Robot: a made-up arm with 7 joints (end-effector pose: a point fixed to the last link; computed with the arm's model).
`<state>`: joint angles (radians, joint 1 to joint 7).
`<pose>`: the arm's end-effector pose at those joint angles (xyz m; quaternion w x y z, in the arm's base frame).
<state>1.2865 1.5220 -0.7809 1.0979 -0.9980 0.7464 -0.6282</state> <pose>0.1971 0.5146 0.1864 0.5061 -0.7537 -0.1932 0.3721</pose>
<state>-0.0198 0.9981 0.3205 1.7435 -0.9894 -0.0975 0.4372</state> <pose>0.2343 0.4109 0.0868 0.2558 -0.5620 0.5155 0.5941</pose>
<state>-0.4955 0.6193 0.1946 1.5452 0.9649 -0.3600 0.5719</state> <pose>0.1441 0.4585 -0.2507 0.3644 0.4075 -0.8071 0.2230</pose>
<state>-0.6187 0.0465 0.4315 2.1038 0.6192 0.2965 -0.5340</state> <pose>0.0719 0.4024 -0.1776 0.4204 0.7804 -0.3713 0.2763</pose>
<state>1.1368 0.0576 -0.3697 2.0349 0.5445 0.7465 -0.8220</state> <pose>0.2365 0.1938 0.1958 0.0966 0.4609 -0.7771 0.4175</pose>
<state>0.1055 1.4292 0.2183 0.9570 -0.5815 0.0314 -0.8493</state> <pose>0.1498 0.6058 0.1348 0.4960 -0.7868 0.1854 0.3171</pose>
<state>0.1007 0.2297 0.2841 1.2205 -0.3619 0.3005 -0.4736</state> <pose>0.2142 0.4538 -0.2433 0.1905 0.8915 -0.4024 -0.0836</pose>
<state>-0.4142 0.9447 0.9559 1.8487 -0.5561 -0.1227 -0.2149</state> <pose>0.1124 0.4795 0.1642 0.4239 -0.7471 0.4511 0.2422</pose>
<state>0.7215 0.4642 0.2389 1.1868 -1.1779 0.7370 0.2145</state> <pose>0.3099 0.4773 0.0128 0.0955 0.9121 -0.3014 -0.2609</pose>
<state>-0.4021 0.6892 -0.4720 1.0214 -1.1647 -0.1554 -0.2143</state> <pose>0.0752 0.3822 -0.3597 0.0249 -0.2172 0.6991 0.6808</pose>
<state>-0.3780 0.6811 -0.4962 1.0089 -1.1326 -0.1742 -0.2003</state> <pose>0.0788 0.3794 -0.3644 0.0109 -0.2152 0.7084 0.6721</pose>
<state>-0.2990 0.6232 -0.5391 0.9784 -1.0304 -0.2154 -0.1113</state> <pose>0.0967 0.3644 -0.3792 0.0446 0.2176 -0.7321 -0.6440</pose>
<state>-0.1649 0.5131 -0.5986 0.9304 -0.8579 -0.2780 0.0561</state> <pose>0.1331 0.3309 -0.4000 0.1291 0.2051 -0.7746 -0.5842</pose>
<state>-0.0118 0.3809 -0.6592 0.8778 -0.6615 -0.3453 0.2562</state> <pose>0.1813 0.2819 -0.4136 0.2001 0.1601 -0.8261 -0.5020</pose>
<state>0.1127 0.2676 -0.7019 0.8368 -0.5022 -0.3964 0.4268</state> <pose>0.2239 0.2342 -0.4137 0.2346 0.1001 -0.8663 -0.4295</pose>
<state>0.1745 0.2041 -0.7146 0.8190 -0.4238 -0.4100 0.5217</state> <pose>0.2460 0.2067 -0.4089 0.2470 0.0640 -0.8831 -0.3936</pose>
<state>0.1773 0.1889 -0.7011 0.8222 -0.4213 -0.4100 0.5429</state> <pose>0.2487 0.2015 -0.4072 0.2494 0.0584 -0.8859 -0.3868</pose>
